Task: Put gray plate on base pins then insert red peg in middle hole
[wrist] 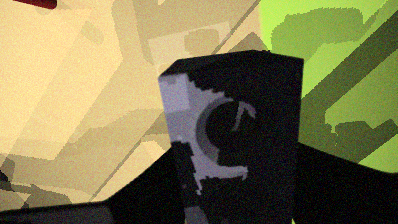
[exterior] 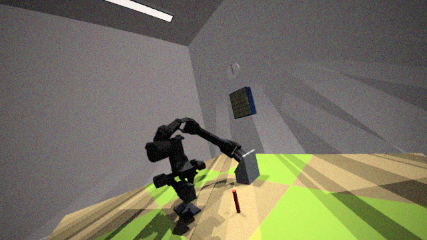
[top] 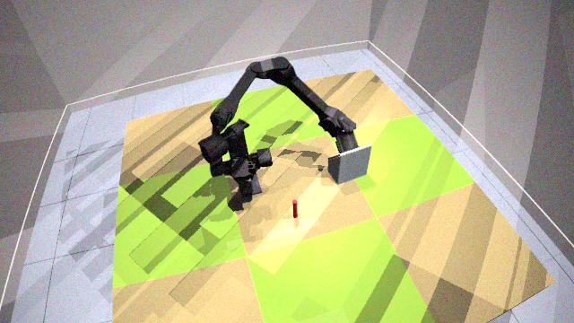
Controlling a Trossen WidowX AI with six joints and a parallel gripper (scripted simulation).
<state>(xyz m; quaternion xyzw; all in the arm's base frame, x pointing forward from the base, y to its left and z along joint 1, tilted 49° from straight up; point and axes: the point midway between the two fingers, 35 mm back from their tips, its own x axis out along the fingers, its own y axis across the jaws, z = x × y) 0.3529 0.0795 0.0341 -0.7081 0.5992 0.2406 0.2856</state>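
Now: the red peg 140 mm behind my gripper tip, 110 mm to the left of it and 50 mm below it. Also, from my gripper tip: gray plate: 30 mm above.
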